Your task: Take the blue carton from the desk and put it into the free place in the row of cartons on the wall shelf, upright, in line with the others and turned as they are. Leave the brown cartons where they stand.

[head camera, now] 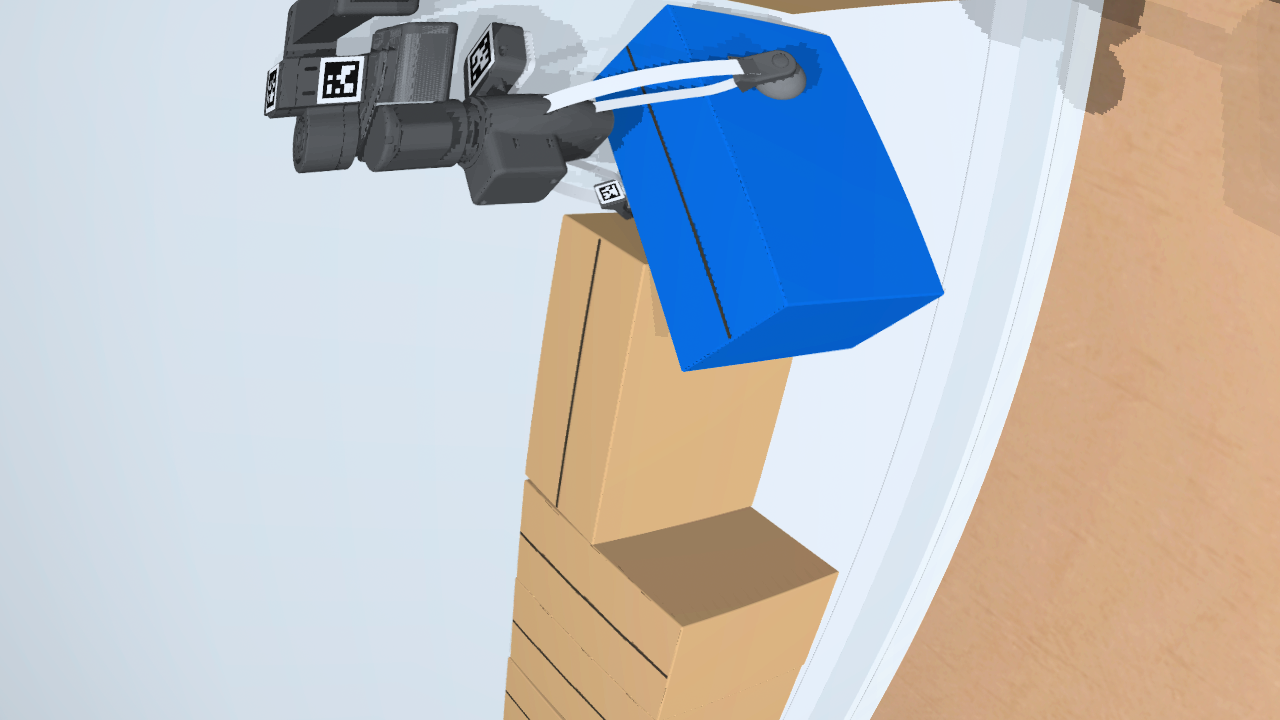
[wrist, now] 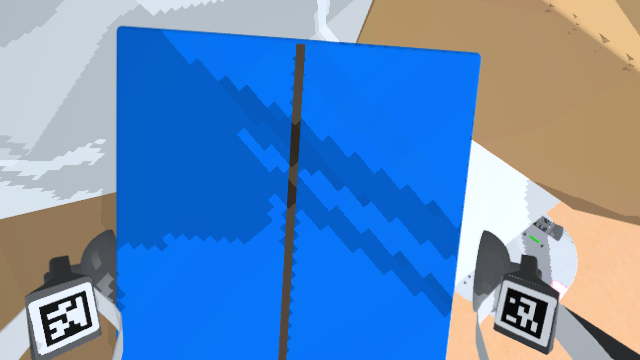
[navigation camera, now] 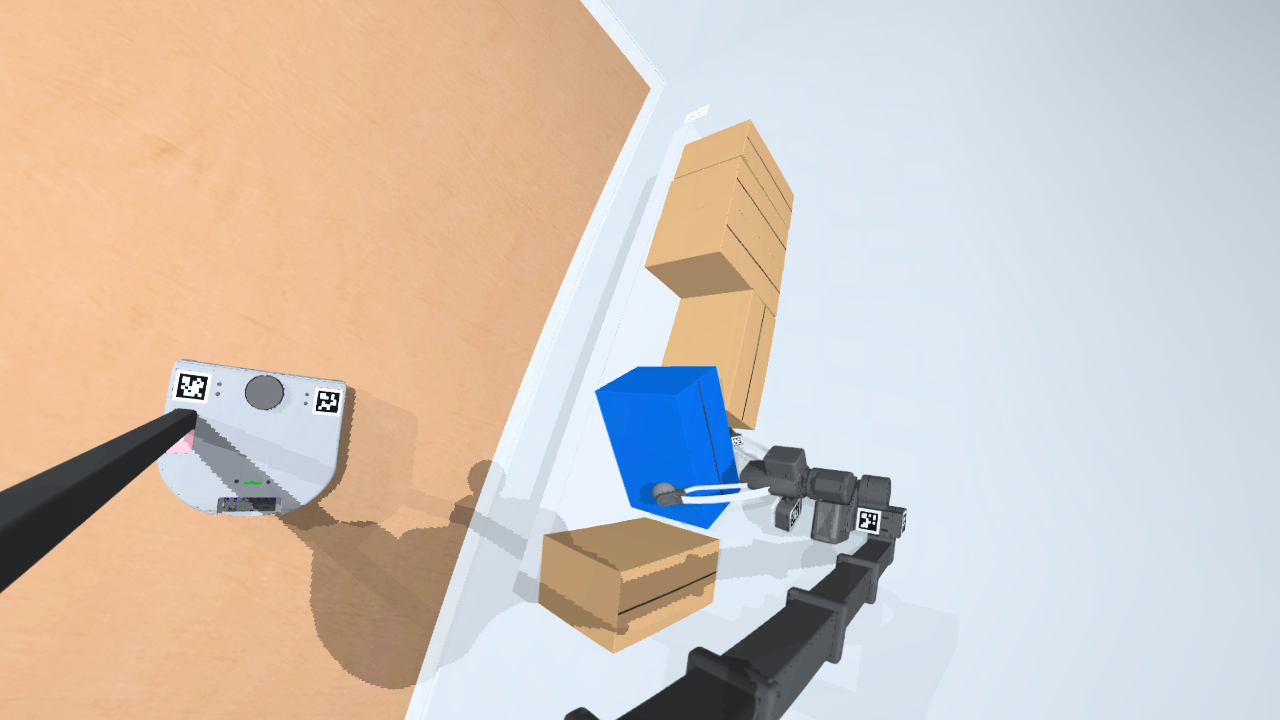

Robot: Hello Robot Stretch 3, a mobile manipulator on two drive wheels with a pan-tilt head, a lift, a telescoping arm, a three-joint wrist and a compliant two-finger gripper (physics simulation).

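Where they show: robot's base at its link origin: (navigation camera: 264, 390).
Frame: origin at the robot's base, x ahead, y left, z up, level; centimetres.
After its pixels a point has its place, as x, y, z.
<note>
The blue carton (head camera: 805, 197) @(2.2, -51.1, 82.0) (navigation camera: 648, 438) @(1.8, -51.3, 79.5) (wrist: 210, 150) stands on a white surface, with a dark line down its narrow face. My gripper (head camera: 707, 143) @(-1.8, -59.8, 81.8) (navigation camera: 699, 467) @(-1.8, -59.8, 81.8) (wrist: 303, 259) @(-1.8, -59.8, 81.8) is open, with one finger on each side of that face. In the wrist view the left fingertip is against or very close to the carton's left edge, and a narrow gap shows at the right fingertip. The far finger is mostly hidden behind the carton in the head view. I cannot tell a wall shelf or its free place in these views.
A brown carton (head camera: 689, 402) @(19.5, -65.5, 80.4) (navigation camera: 716, 340) @(21.2, -66.0, 81.7) stands close behind the blue one, beside several brown cartons (head camera: 751, 617) @(36.4, -56.8, 79.8) (navigation camera: 698, 214) @(45.0, -58.8, 80.4) in a row. Another brown carton (navigation camera: 581, 577) @(-19.0, -39.4, 79.8) is close on the other side. The arm (navigation camera: 787, 626) @(-8.6, -28.7, 113.9) reaches in over the white surface. The base (navigation camera: 259, 438) @(-9.5, -0.3, 16.0) is on the wooden floor.
</note>
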